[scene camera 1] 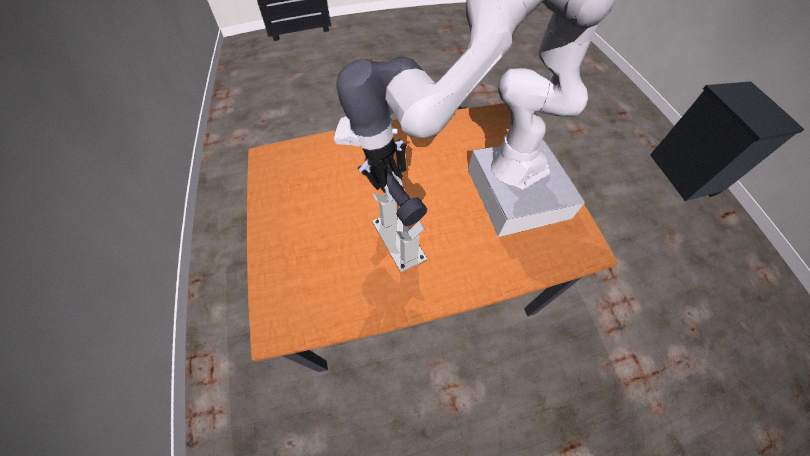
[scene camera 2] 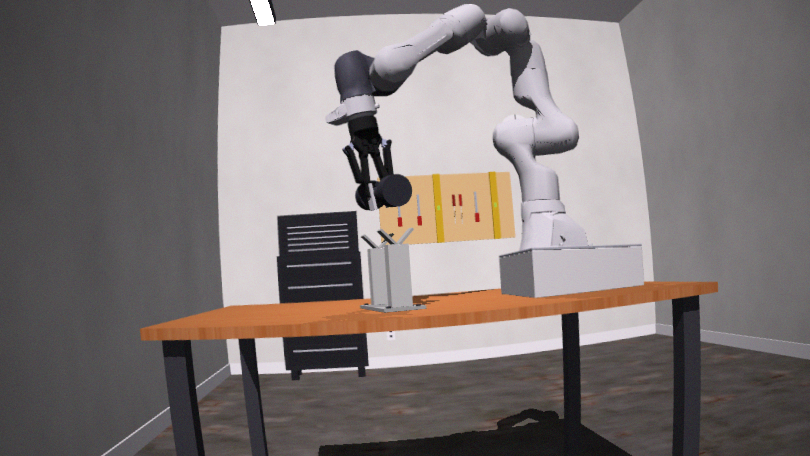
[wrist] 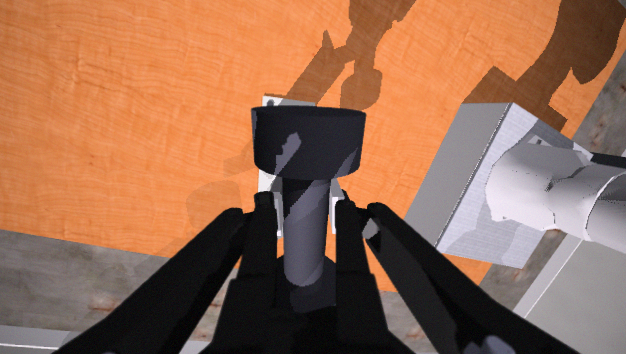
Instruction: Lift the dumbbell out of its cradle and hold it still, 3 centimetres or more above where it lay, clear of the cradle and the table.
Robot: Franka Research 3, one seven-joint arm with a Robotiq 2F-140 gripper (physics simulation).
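Note:
The dark dumbbell [scene camera 1: 412,211] [scene camera 2: 396,190] [wrist: 307,142] hangs in the air above the cradle, with a visible gap under it in the scene camera 2 view. My gripper [scene camera 1: 389,182] [scene camera 2: 378,189] [wrist: 306,184] is shut on its handle, one finger on each side. The near head sticks out past the fingers; the far head is partly hidden behind them in the wrist view. The pale grey cradle [scene camera 1: 409,250] [scene camera 2: 399,277] [wrist: 266,184] stands upright on the orange table [scene camera 1: 306,254] [scene camera 2: 255,322] [wrist: 125,125], its V-shaped arms below the dumbbell and not touching it.
The robot's base block [scene camera 1: 538,220] [scene camera 2: 589,271] [wrist: 450,165] stands on the table to the right of the cradle. A dark drawer cabinet [scene camera 1: 294,18] [scene camera 2: 323,274] and a tool board [scene camera 2: 467,226] are beyond the table. Another dark cabinet [scene camera 1: 708,141] is at the right.

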